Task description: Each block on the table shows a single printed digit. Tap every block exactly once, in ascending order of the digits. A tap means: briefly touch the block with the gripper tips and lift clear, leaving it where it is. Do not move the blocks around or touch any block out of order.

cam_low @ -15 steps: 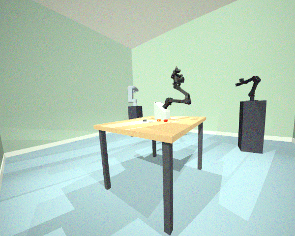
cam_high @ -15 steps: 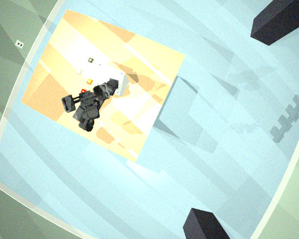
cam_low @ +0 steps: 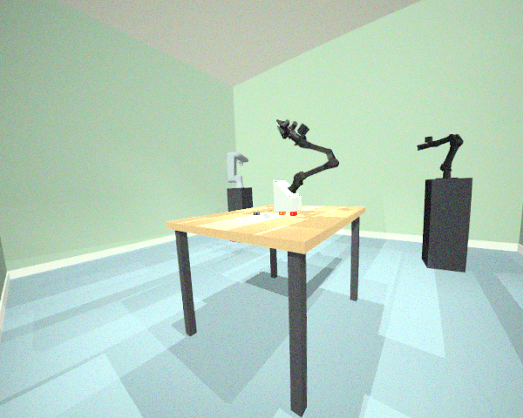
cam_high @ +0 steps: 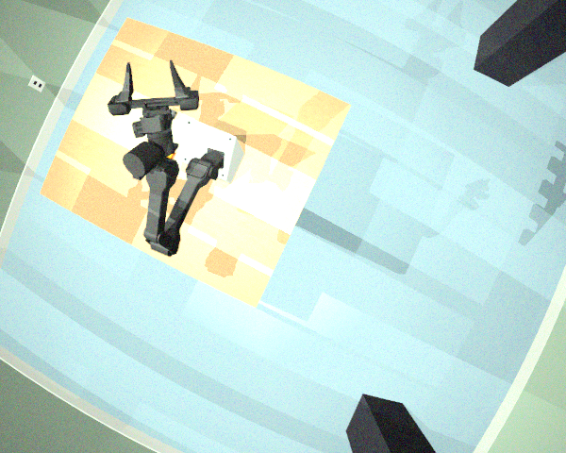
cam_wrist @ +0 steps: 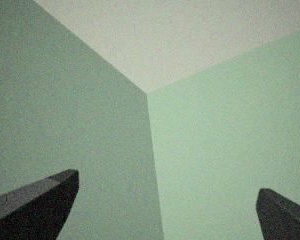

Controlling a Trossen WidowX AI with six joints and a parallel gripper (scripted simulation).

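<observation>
Now: the white block 28 cm ahead of my gripper tip, 5 cm to the left of it and 63 cm below it. The rest, counted from my gripper tip: dark grey block 23 cm ahead, 7 cm to the right, 63 cm below; then red block 19 cm ahead, 18 cm to the left, 63 cm below; then orange block 17 cm ahead, 10 cm to the left, 63 cm below.
</observation>
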